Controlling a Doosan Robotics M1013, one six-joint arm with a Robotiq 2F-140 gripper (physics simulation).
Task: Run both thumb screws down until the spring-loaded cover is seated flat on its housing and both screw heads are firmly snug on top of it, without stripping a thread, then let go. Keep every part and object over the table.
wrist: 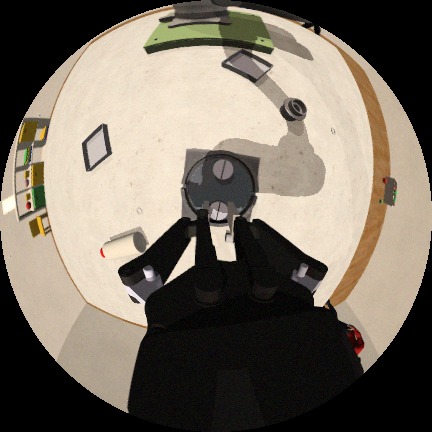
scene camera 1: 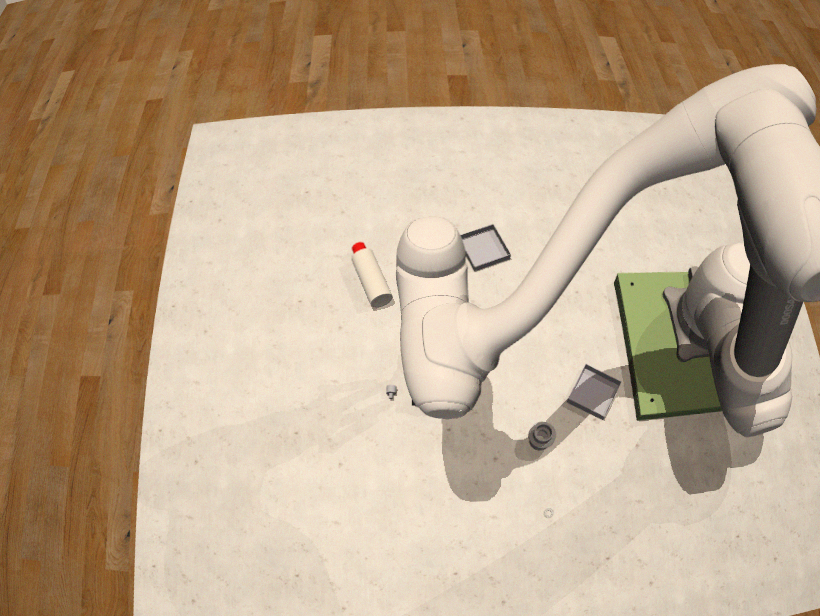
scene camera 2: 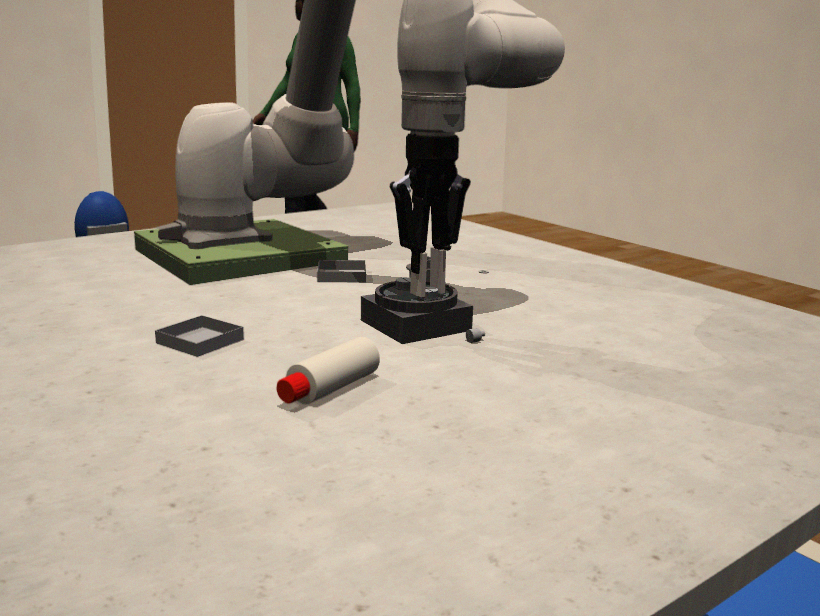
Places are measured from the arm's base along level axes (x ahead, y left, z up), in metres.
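Where they show: gripper, fingertip midpoint: (wrist: 217, 209) (scene camera 2: 427, 293); arm's base, origin of the base link: (scene camera 1: 703, 322) (scene camera 2: 216, 237).
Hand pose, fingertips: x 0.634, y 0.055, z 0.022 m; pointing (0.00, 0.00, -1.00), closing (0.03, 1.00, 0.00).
Note:
Each offset is from my fingertips to the top centre of the thing.
A square black housing @(dx -0.031, dy +0.003, dz -0.004 m) (scene camera 2: 397, 324) (wrist: 192, 157) carries a round dark cover @(dx -0.031, dy +0.003, dz -0.006 m) (wrist: 206, 186) with two slotted thumb screws. The far screw @(dx -0.063, dy +0.006, dz +0.005 m) (wrist: 223, 169) stands free of the fingers. The near screw @(dx +0.001, dy +0.000, dz +0.006 m) (wrist: 218, 213) is between my fingertips. My gripper (scene camera 2: 428, 290) (wrist: 217, 209) points straight down and is shut on this near screw's head, with the fingertips low inside the cover's raised rim. The arm hides nearly all of the housing in scene camera 1. Whether the cover lies flat and how far the screws are down cannot be told.
A small grey stepped part @(dx +0.077, dy +0.032, dz -0.040 m) (scene camera 1: 391, 391) (scene camera 2: 474, 334) (wrist: 229, 236) lies beside the housing. A red-capped bottle @(dx +0.107, dy -0.243, dz -0.010 m) (scene camera 1: 371, 275) (scene camera 2: 341, 368) (wrist: 122, 246) lies nearby. Two shallow trays @(dx -0.150, dy -0.301, dz -0.040 m) (scene camera 1: 492, 262) @(dx -0.341, dy +0.069, dz -0.040 m) (scene camera 1: 576, 383), a dark round fitting @(dx -0.212, dy +0.159, dz -0.011 m) (scene camera 1: 532, 437) and the green base plate (scene camera 1: 649, 318) are also on the table.

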